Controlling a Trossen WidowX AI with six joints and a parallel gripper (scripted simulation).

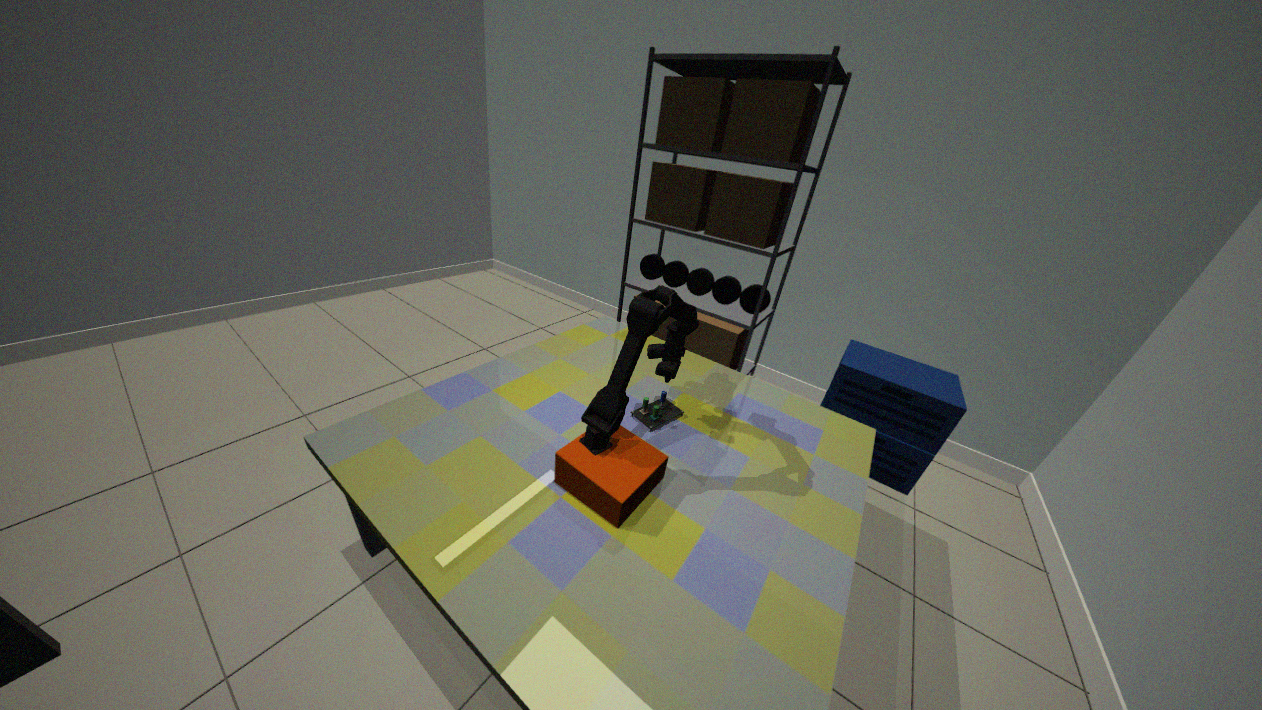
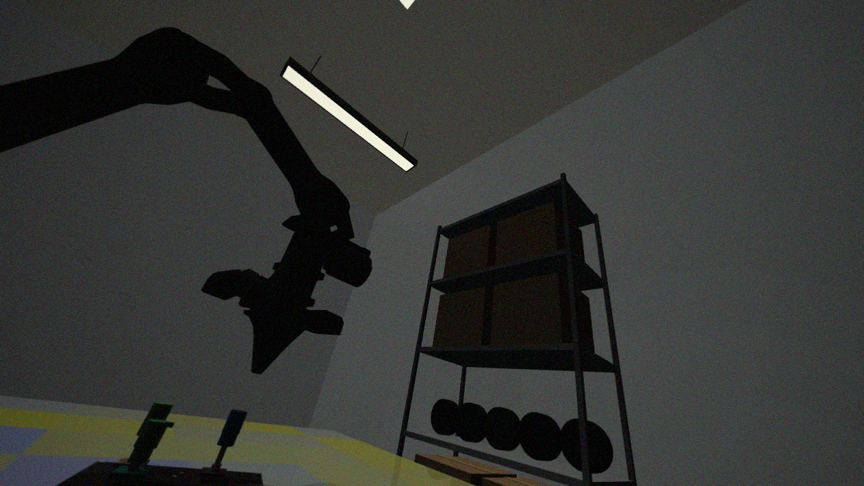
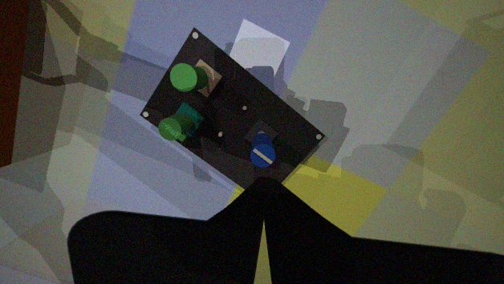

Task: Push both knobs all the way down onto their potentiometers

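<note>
My gripper tip is now 6 cm above the blue knob. From my gripper tip the other things lie so: green knob: 7 cm below, 7 cm behind, 3 cm to the right.
</note>
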